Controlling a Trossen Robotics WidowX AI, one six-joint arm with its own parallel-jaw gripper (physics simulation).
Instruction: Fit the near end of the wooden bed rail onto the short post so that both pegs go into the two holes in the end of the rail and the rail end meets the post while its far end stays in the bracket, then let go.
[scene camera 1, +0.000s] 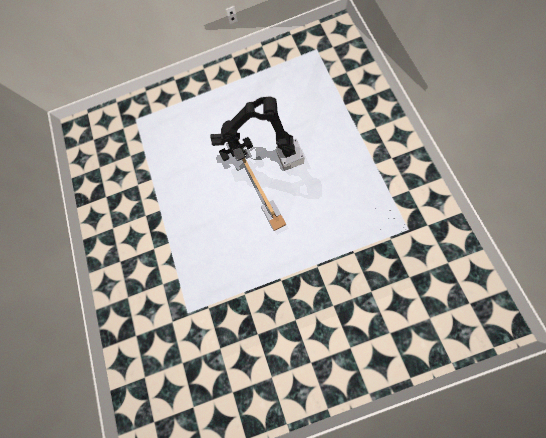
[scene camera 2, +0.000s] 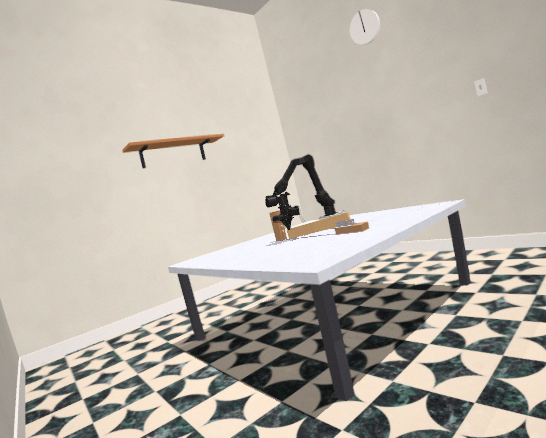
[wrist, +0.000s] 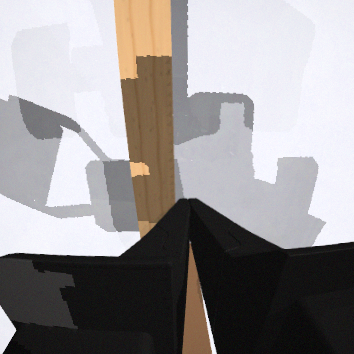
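Pixels of known places: gripper, fingertip midpoint: (scene camera 2: 289, 230) (wrist: 187, 206); arm's base, origin of the base link: (scene camera 1: 288, 150) (scene camera 2: 330, 214).
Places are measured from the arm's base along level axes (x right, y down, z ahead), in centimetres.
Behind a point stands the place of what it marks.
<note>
The wooden rail (scene camera 1: 258, 186) @(x -14.2, y -0.7, z 23.3 cm) (scene camera 2: 317, 226) @(x -10.9, y 2.7, z 24.6 cm) (wrist: 150, 115) @(x 5.0, y 1.2, z 26.0 cm) slopes across the table; its far end is at the grey bracket (scene camera 2: 345, 222) @(x -29.6, y 2.8, z 21.9 cm) beside a brown wooden block (scene camera 1: 277, 223) @(x -36.7, y 4.4, z 20.4 cm) (scene camera 2: 353, 228) @(x -35.1, y 5.9, z 24.1 cm). The short post (scene camera 2: 276, 221) @(x 16.7, y -4.0, z 30.1 cm) stands upright at the rail's near end; a sliver of brown wood shows between the fingers in the wrist view. My gripper (scene camera 2: 288, 228) @(x 9.2, y 2.4, z 28.1 cm) (wrist: 187, 206) @(x 9.2, y 2.4, z 28.1 cm) is shut and empty, pointing down close to the near end, its tips slightly right of the rail in the wrist view. The fingers hide the joint, pegs and holes; I cannot tell whether rail and post meet.
The arm's grey base (scene camera 1: 291, 159) @(x -5.6, y -0.1, z 0.5 cm) stands on the white table (scene camera 1: 210, 240) @(x -32.0, y 8.0, z 60.5 cm) (scene camera 2: 250, 262) @(x -13.6, y 8.0, z 74.0 cm), to the right of the gripper in scene camera 1. A wall shelf (scene camera 2: 175, 143) hangs well away from the table. Arm shadows fall across the rail and table.
</note>
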